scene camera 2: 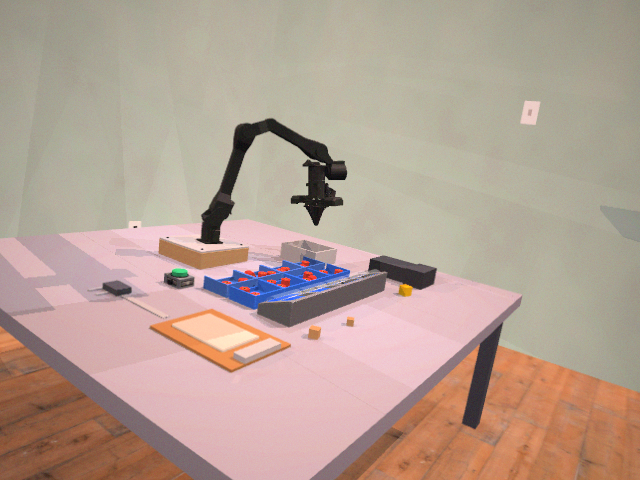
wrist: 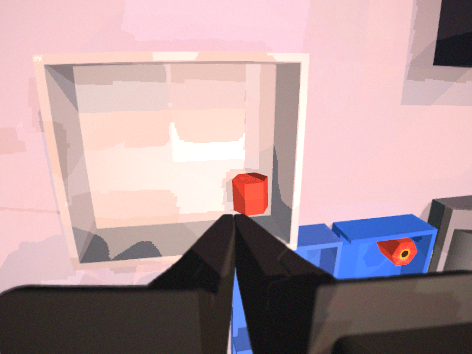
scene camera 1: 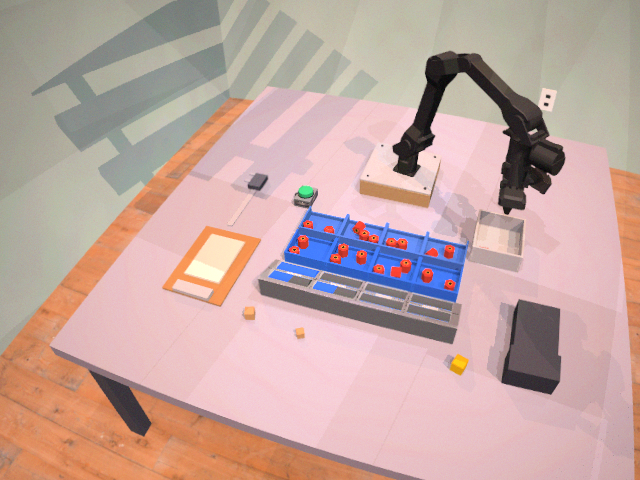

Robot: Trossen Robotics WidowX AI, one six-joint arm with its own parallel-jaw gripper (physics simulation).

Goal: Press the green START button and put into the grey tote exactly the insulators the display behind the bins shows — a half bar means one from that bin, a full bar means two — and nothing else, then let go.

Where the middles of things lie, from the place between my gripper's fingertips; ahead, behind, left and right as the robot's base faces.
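Labels:
Grey tote (scene camera 1: 504, 235): 20 mm behind my hand, 100 mm below it. Dark box (scene camera 1: 532, 362): 160 mm to the left of my hand, 270 mm ahead of it, 100 mm below it.

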